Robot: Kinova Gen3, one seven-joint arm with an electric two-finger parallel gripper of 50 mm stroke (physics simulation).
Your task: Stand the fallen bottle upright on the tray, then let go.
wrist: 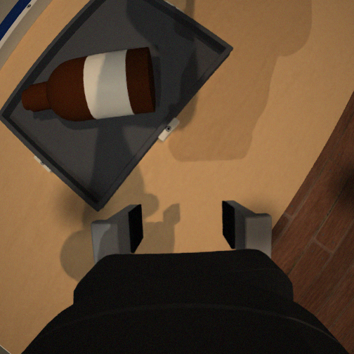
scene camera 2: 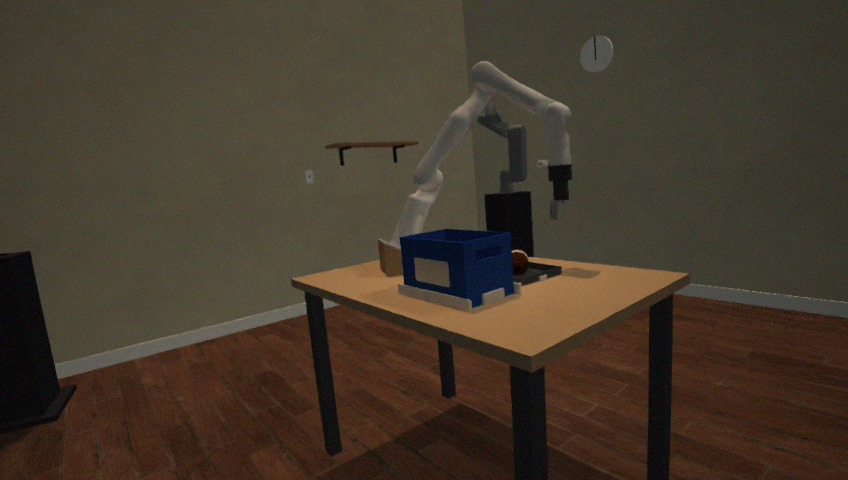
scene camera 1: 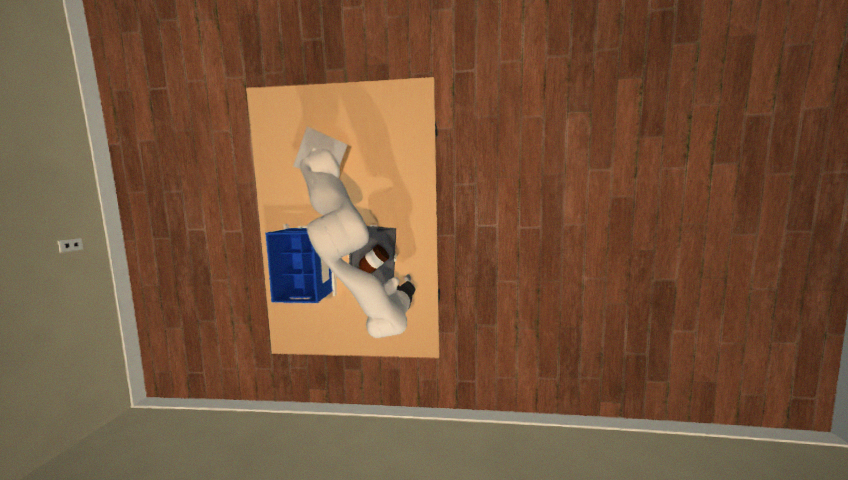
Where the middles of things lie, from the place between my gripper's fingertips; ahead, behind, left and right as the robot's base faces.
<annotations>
My hand is 2 cm past the brown bottle (wrist: 115, 83), 16 cm to the left of it and 13 cm above it.
</annotations>
